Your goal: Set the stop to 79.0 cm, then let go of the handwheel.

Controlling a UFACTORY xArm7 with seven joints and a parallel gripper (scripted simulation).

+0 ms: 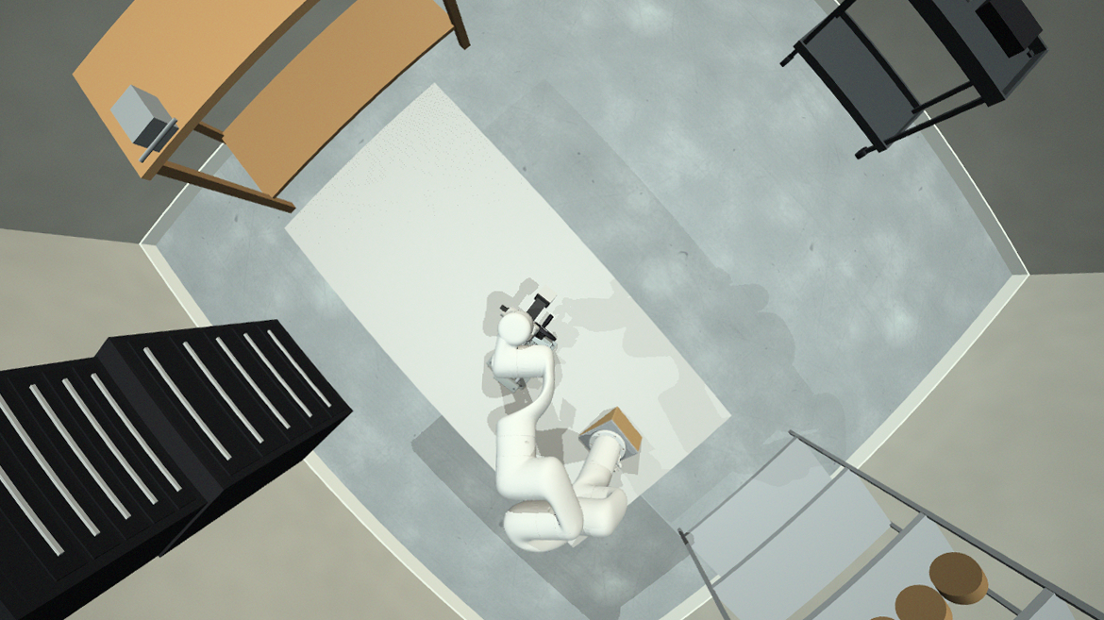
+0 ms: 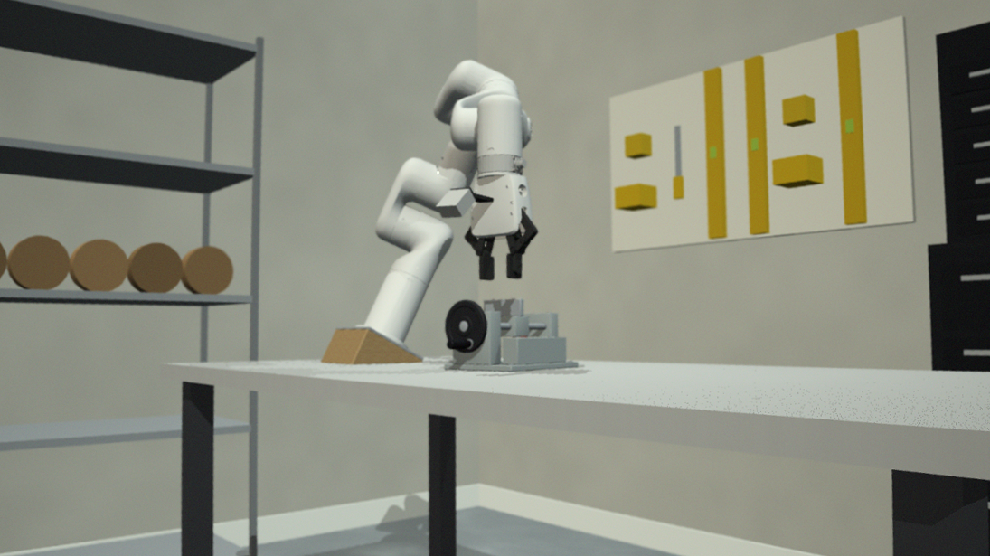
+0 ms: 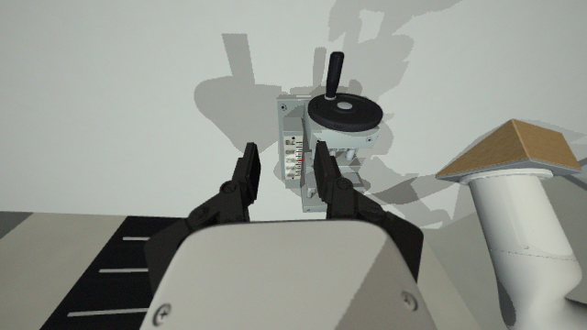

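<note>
Right now my hand is 12 cm above the black handwheel, 5 cm past it and 4 cm to the left of it.
</note>
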